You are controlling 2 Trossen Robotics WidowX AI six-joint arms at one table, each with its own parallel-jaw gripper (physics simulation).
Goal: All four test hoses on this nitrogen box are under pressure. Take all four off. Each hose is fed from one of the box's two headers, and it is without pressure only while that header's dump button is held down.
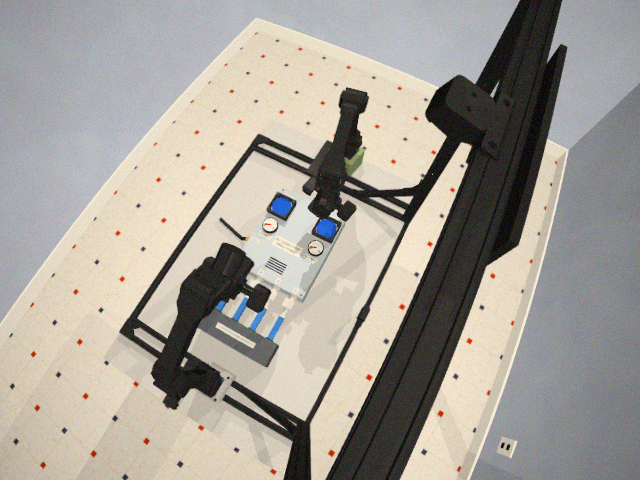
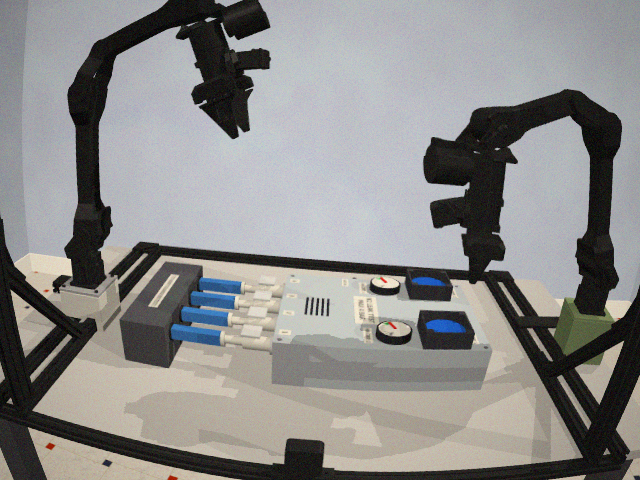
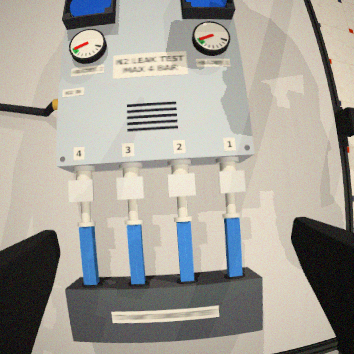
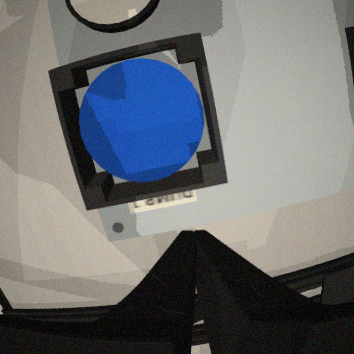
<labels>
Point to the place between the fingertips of the right gripper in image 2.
At 472, 283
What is the right gripper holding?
Nothing.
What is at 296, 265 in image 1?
A grey nitrogen box.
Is the right gripper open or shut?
Shut.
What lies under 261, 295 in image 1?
The left gripper.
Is the left gripper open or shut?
Open.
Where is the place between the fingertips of the right gripper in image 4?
At 192, 241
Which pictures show the left gripper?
Image 1, image 2 and image 3 only.
</labels>
